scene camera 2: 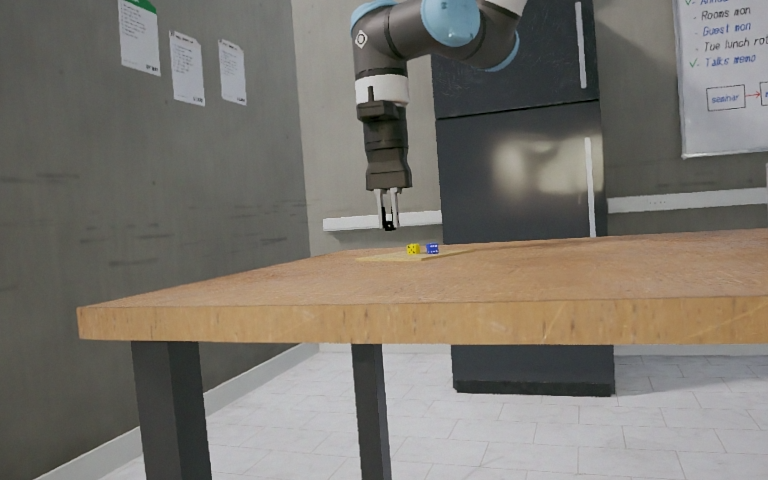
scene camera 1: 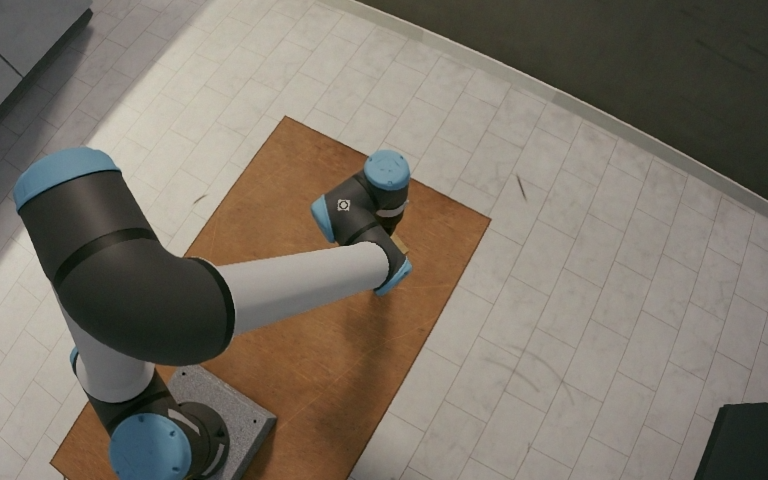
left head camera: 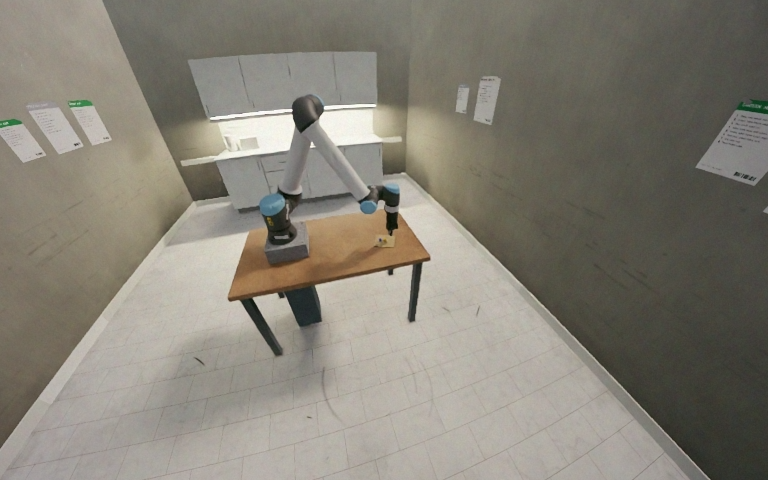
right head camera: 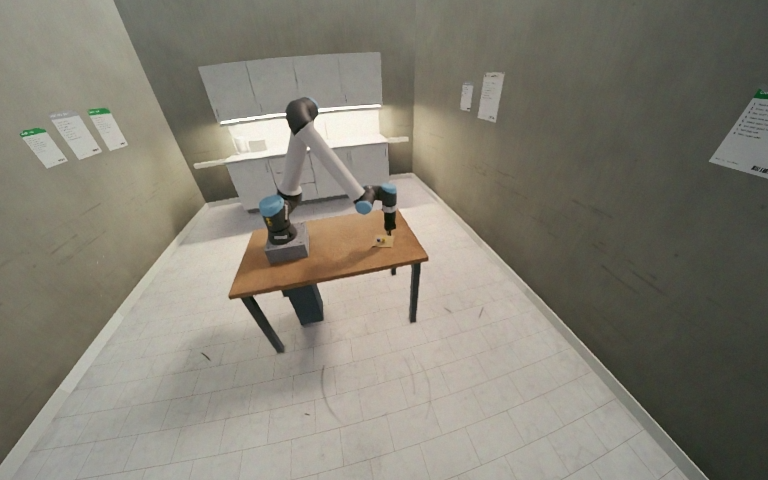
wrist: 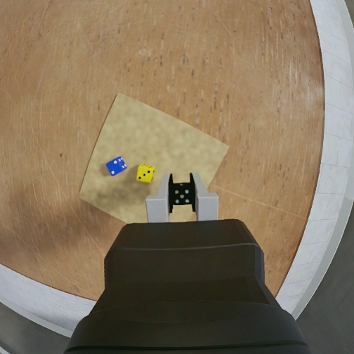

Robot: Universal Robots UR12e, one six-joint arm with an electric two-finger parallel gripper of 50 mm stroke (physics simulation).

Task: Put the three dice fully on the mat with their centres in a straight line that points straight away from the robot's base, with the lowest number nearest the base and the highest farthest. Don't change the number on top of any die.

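Observation:
My gripper is shut on the black die, which shows five pips on its upper face. It holds the die in the air, above the tan mat near one edge. The yellow die lies on the mat, with what looks like three on top. The blue die lies on the mat beside it, apart, with what looks like two on top. In scene camera 1 the arm hides the dice; a corner of the mat shows.
The wooden table bears the mat and the robot's grey base block. The blue die is on the base side of the yellow die. The arm's forearm reaches over the table.

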